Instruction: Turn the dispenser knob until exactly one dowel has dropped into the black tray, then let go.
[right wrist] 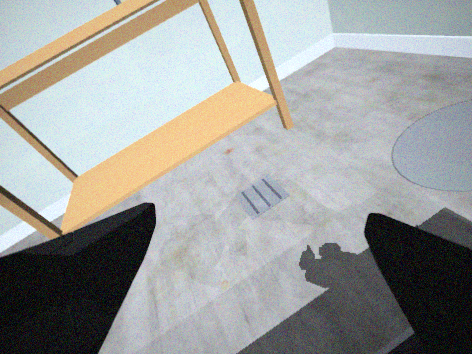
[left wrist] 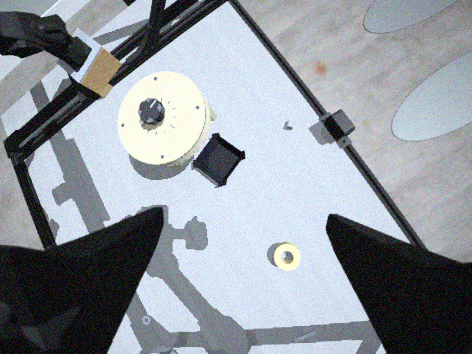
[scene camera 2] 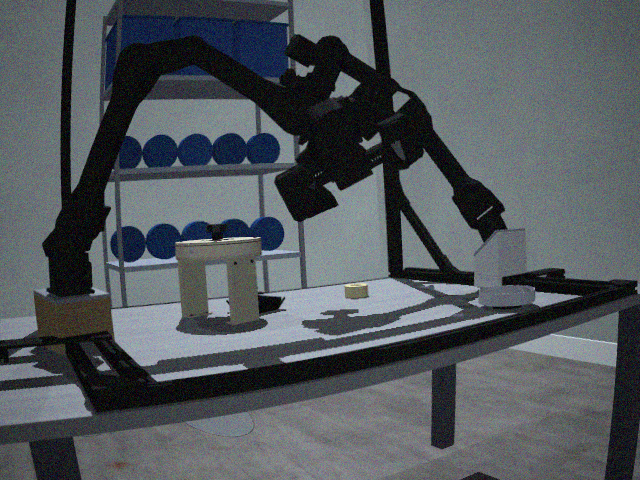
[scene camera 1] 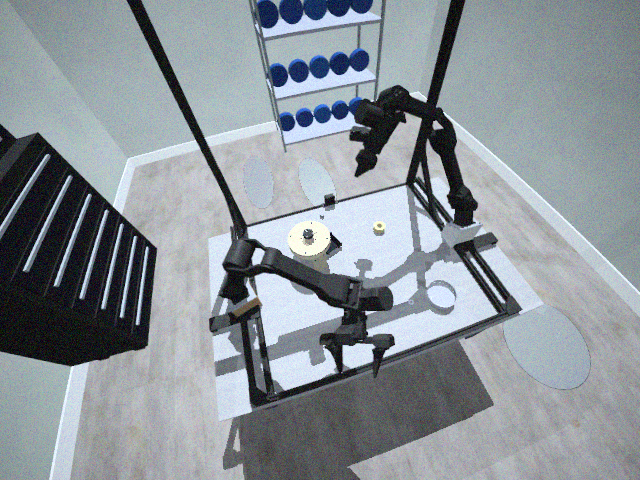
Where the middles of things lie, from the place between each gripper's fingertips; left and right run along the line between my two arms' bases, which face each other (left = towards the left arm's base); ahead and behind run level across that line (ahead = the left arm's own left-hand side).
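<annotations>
The white dish (scene camera 1: 440,294) is a long way to the left of my right hand, a good way behind it and a good bit below it. Counting from my right hand again, the cream dispenser (scene camera 2: 240,247) is 50 cm behind and 7 cm below.
My left gripper is 22 cm to the left of the cream dispenser, 7 cm short of it and 20 cm above it. As for the white dish, it's well ahead of my left hand, some way to the left of it and far below it.
</annotations>
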